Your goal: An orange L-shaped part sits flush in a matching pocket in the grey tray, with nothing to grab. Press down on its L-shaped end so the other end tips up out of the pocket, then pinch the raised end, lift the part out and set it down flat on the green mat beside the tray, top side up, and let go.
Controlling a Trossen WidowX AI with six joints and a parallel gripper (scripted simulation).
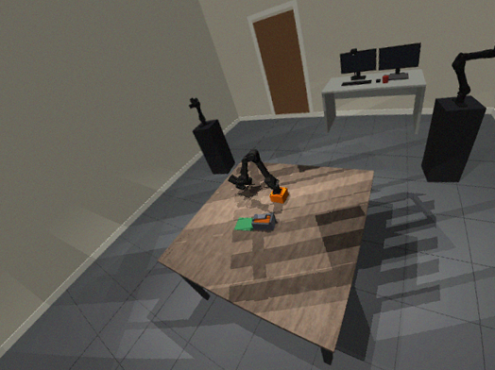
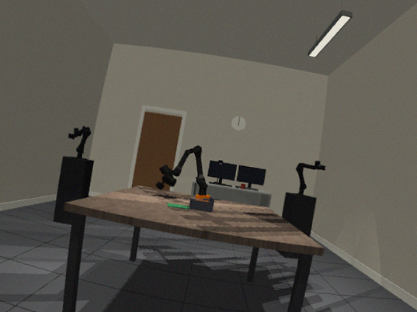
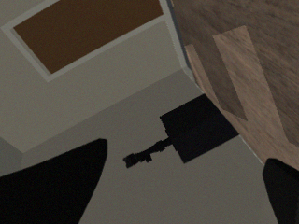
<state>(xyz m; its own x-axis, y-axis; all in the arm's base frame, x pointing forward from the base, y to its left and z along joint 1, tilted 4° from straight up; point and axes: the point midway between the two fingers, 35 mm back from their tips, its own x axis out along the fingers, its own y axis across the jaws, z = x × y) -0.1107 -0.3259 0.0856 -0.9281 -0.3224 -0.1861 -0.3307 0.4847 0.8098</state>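
Right now my gripper tip is 420 mm short of the orange L-shaped part, 320 mm to the right of it and 80 mm above it. Round my gripper tip: green mat: 430 mm ahead, 150 mm to the left, 140 mm below.
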